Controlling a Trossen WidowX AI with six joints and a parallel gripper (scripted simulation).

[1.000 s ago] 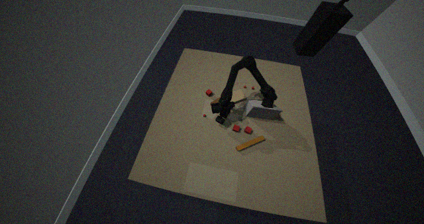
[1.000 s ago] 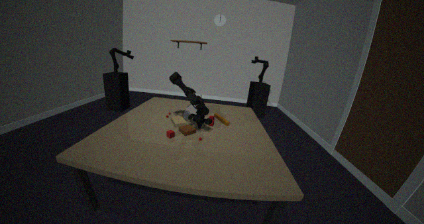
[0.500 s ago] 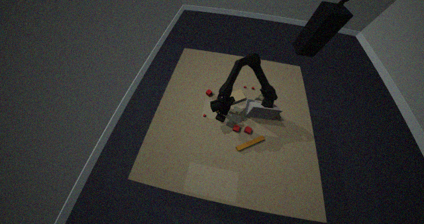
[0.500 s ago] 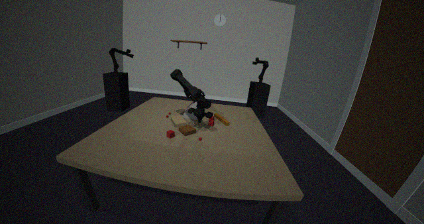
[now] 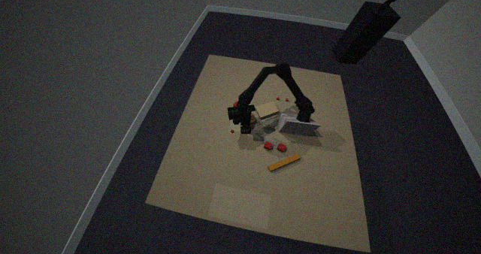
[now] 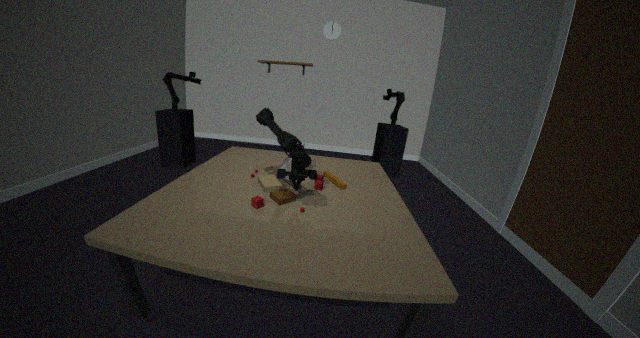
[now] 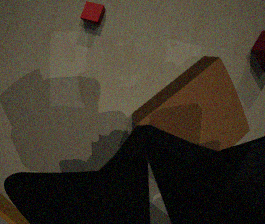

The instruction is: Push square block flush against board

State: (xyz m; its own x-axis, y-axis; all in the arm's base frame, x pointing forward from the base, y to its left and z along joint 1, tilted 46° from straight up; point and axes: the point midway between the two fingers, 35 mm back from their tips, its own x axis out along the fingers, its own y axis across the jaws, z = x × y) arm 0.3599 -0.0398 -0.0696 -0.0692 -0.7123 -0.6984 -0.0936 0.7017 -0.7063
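The square block is 70 mm to the right of my gripper tip, 50 mm below it and 20 mm behind it. From my gripper tip the other things lie so: yellow board 270 mm behind, 220 mm to the left, 50 mm below.
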